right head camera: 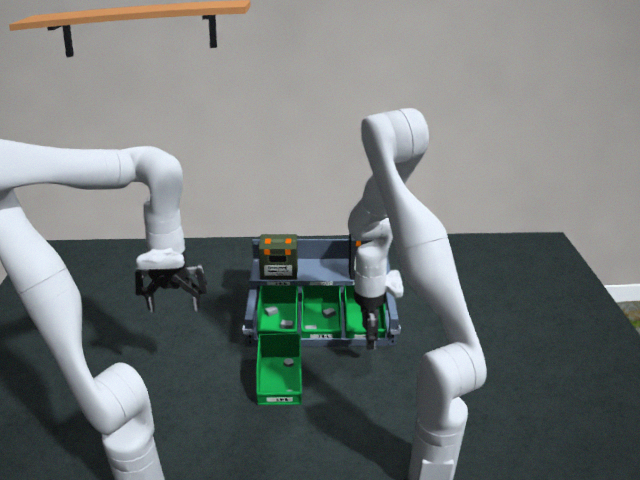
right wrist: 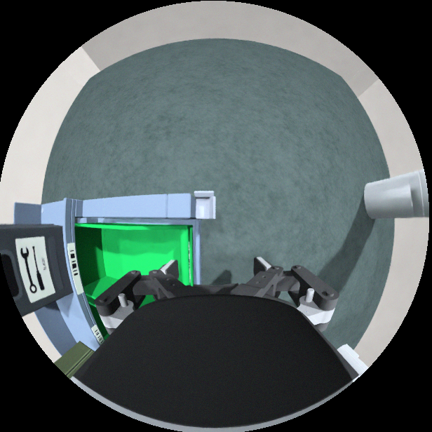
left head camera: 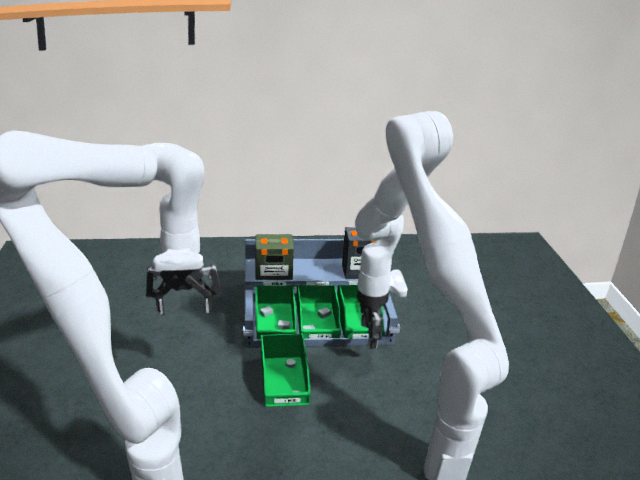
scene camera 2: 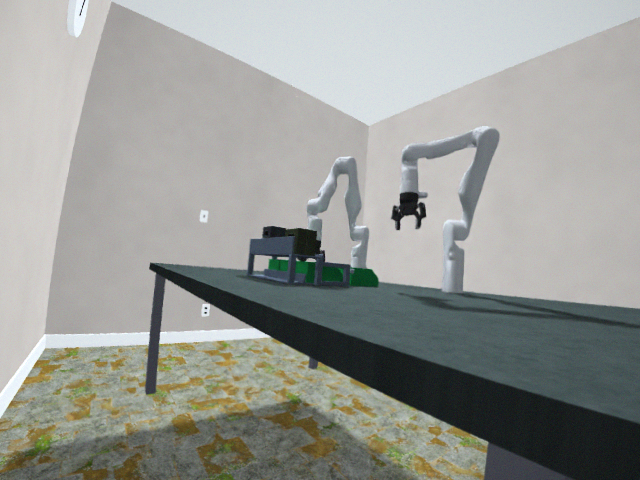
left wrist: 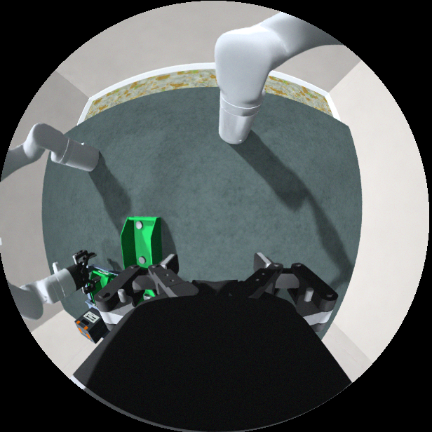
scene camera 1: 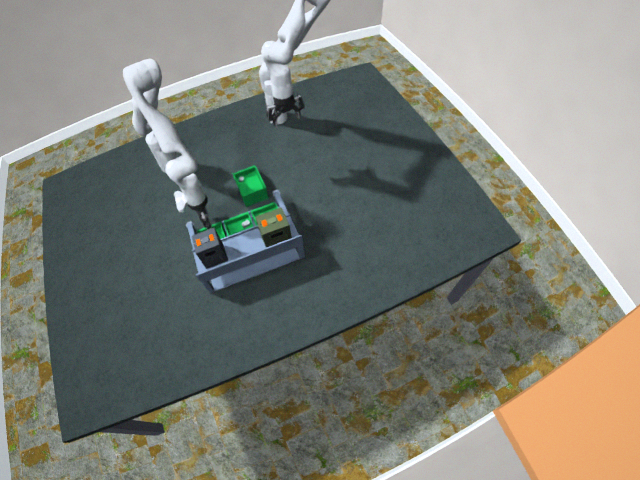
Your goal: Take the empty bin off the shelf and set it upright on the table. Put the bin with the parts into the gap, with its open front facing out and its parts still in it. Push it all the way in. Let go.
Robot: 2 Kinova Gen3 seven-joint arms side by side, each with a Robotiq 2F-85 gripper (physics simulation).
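Pixels of known places: left gripper, fingertip midpoint: (right head camera: 174,309) (left head camera: 184,311) (scene camera 2: 407,229) (scene camera 1: 287,121); right gripper, fingertip midpoint: (right head camera: 368,337) (left head camera: 368,336) (scene camera 1: 206,219); left arm's base at its link origin: (scene camera 2: 451,292) (scene camera 1: 278,118); right arm's base at its link origin: (right head camera: 430,476) (left head camera: 445,470).
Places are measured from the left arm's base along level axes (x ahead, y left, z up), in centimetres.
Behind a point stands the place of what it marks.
The empty green bin (left head camera: 353,310) @[x 59.6, y -50.4, z 0.9 cm] (right head camera: 355,310) @[x 60.0, y -49.4, z 0.9 cm] (right wrist: 140,250) sits in the right-hand bay of the grey-blue shelf (left head camera: 315,268) @[x 67.5, y -40.7, z 10.2 cm] (scene camera 1: 240,250) @[x 66.5, y -42.9, z 10.2 cm] (right wrist: 135,206) in the head views. My right gripper (left head camera: 373,345) @[x 43.3, y -50.2, z 4.4 cm] (right head camera: 371,346) @[x 43.3, y -50.2, z 4.4 cm] (scene camera 1: 206,226) @[x 43.3, y -50.2, z 4.4 cm] (right wrist: 215,267) is open at its front wall, one finger on the bin's side and one on the outer side; its height there is unclear. The green bin with grey parts (left head camera: 281,379) @[x 34.7, y -27.3, z 0.3 cm] (right head camera: 273,377) @[x 35.2, y -26.3, z 0.3 cm] (scene camera 1: 252,183) @[x 32.6, y -26.5, z 0.3 cm] (left wrist: 145,242) stands upright on the table before the left bay. My left gripper (left head camera: 184,312) @[x 30.4, y -6.4, z 24.5 cm] (right head camera: 173,310) @[x 30.4, y -6.4, z 24.5 cm] (scene camera 2: 407,227) @[x 30.4, y -6.4, z 24.5 cm] (left wrist: 215,262) is open, high above the table.
Two more green bins with parts (left head camera: 273,317) @[x 58.8, y -28.3, z 0.9 cm] (left head camera: 319,320) @[x 56.2, y -40.3, z 0.9 cm] fill the left and middle bays. An olive case (left head camera: 273,258) @[x 62.7, y -28.6, z 16.9 cm] (scene camera 1: 272,227) @[x 69.2, y -30.1, z 19.7 cm] and a dark case (scene camera 1: 210,248) @[x 68.0, y -51.6, z 21.9 cm] (right wrist: 47,265) stand on the upper shelf. An orange wall shelf (right head camera: 129,12) hangs behind.
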